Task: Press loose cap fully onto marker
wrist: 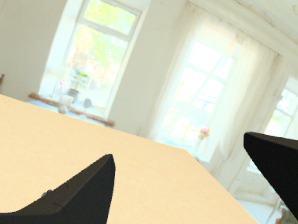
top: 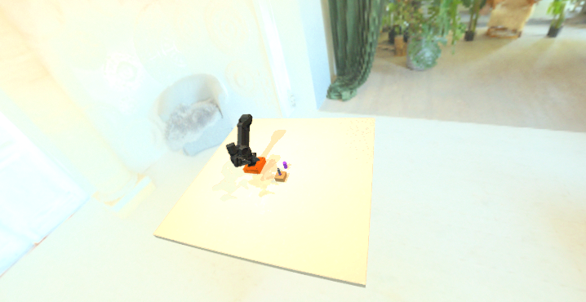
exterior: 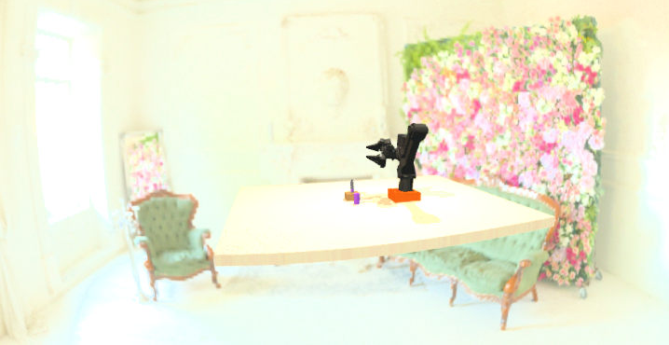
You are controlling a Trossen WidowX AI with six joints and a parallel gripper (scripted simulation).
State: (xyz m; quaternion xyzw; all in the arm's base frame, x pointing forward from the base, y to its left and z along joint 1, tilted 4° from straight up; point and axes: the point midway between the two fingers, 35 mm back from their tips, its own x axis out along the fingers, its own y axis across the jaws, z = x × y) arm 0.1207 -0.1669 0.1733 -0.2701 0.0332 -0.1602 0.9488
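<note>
My gripper tip is now 20 cm above the purple cap, 16 cm to the right of it and 11 cm short of it. Round my gripper tip: brown holder block 21 cm below, 10 cm ahead, 6 cm to the left.
</note>
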